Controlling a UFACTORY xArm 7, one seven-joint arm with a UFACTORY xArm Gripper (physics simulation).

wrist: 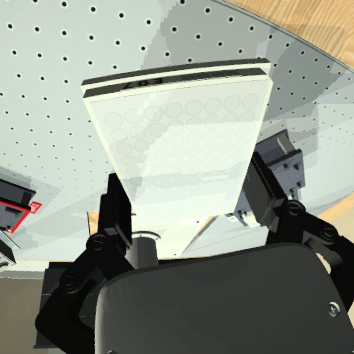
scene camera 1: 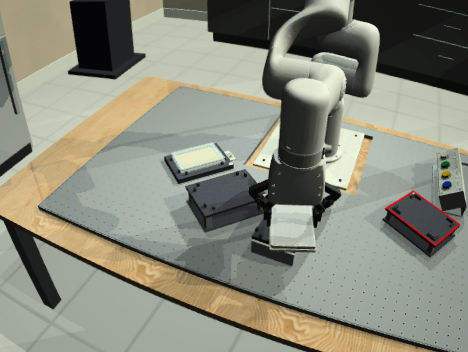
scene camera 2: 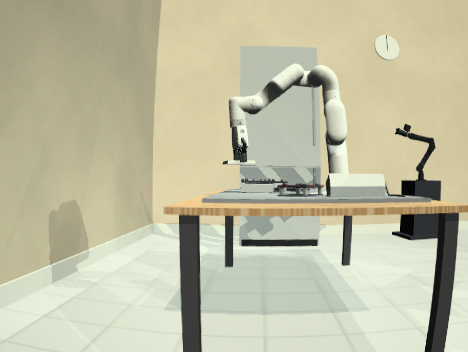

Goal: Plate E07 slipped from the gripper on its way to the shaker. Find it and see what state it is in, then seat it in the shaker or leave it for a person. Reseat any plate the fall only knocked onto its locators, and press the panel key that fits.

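Places are measured from the arm's base along level axes (x right, y ahead, z up), in millimetres.
Where they show: gripper, fingertip midpoint: (wrist: 184,175) (scene camera 1: 291,221) (scene camera 2: 240,162); arm's base, link origin: (wrist: 138,240).
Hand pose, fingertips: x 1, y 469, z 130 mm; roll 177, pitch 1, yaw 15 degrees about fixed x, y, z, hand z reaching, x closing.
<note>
Each offset is from my fingertips to the centre of the thing. "spot": to the spot under its first point.
Plate E07 @(dx -2, dy +8, dz +0 mm) (scene camera 1: 292,226) (scene camera 2: 239,162) (wrist: 185,150) is pale, with round wells showing through its top and the label E07 on its edge. It looks level. My gripper (scene camera 1: 293,216) (scene camera 2: 241,156) (wrist: 184,175) is shut on its two sides and holds it in the air. In scene camera 1 it covers much of a low dark-topped station @(spot: dx +67, dy -30, dz -82 mm) (scene camera 1: 260,233). A dark station with locator pins @(dx +185, dy -143, dz -104 mm) (scene camera 1: 222,196) (wrist: 286,165) stands to the left of it. A key panel @(dx -394, dy -413, dz -94 mm) (scene camera 1: 450,180) with green, yellow and blue keys stands at the right. Which station is the shaker, I cannot tell.
A second plate @(dx +319, dy -287, dz -108 mm) (scene camera 1: 198,157) with cream wells sits on a dark nest @(dx +319, dy -287, dz -123 mm) (scene camera 1: 182,176) at the back left. A red-edged raised platform @(dx -304, dy -219, dz -112 mm) (scene camera 1: 422,218) (wrist: 15,215) stands beside the key panel. The arm's white base plate (scene camera 1: 350,160) lies behind the gripper.
</note>
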